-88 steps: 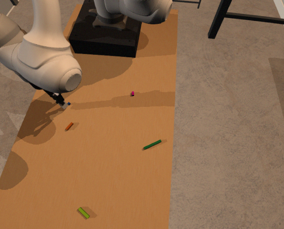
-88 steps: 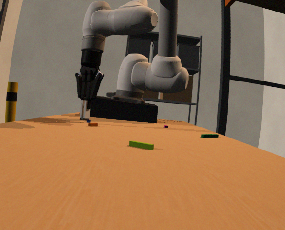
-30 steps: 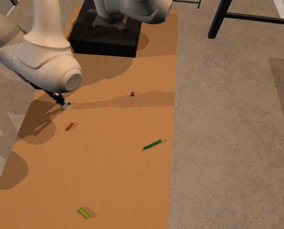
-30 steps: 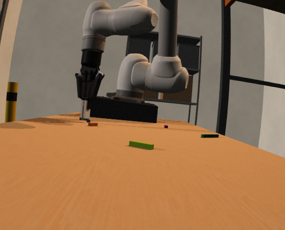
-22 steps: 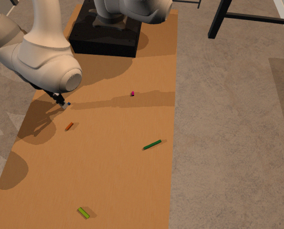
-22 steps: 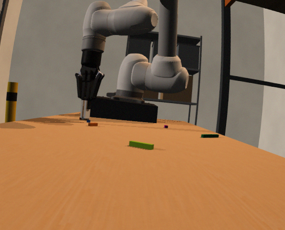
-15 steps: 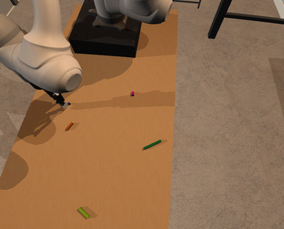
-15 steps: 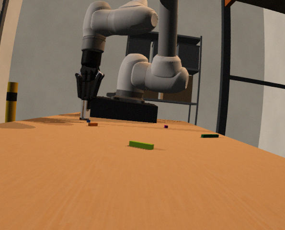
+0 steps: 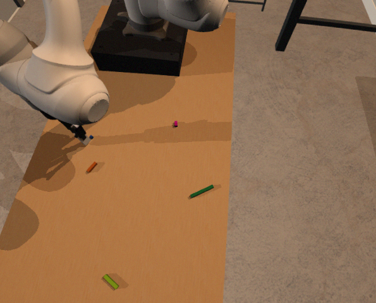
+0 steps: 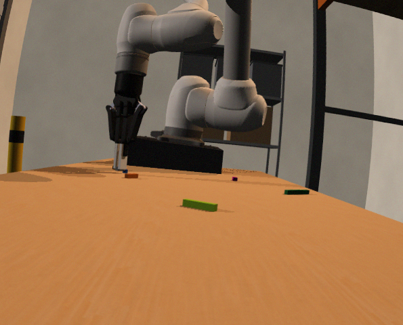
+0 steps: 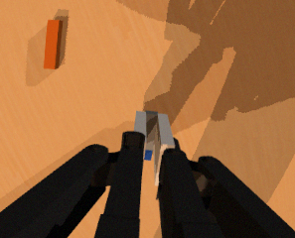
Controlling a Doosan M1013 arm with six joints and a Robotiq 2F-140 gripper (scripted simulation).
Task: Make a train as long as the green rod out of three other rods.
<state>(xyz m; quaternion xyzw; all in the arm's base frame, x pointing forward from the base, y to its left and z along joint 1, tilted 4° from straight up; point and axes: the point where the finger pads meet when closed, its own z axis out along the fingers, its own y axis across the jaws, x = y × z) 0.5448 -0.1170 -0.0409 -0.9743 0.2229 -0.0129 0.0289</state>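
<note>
Now: hand 2 cm past the blue rod, 1 cm to the right of it and 4 cm above it. Also, from my hand: green rod 12 cm ahead, 44 cm to the left, 4 cm below; then magenta rod 12 cm behind, 31 cm to the left, 4 cm below; then grey rod 3 cm below.
</note>
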